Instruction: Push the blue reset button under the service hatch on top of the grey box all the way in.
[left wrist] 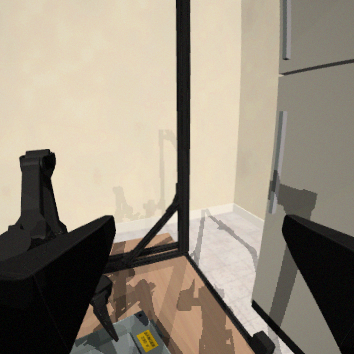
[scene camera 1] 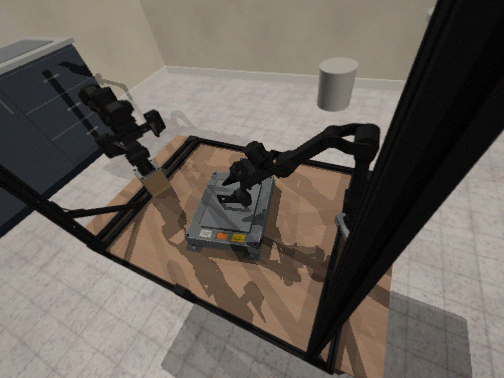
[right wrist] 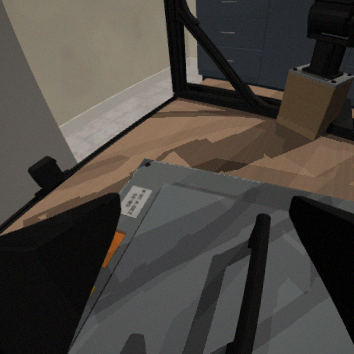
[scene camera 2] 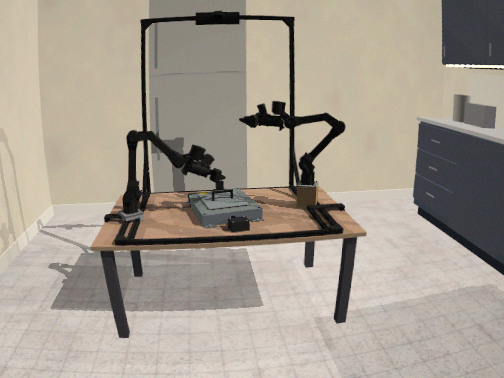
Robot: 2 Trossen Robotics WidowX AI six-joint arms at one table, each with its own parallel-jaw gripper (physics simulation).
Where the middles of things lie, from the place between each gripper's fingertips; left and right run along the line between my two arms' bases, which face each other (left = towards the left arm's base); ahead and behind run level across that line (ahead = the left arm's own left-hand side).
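My left hand, with the service hatch [scene camera 1: 233, 216] as the reference, is 370 mm above the hatch, 120 mm short of it and 130 mm to the left of it. As for my right hand, the hatch is 10 cm below it and 4 cm ahead of it.
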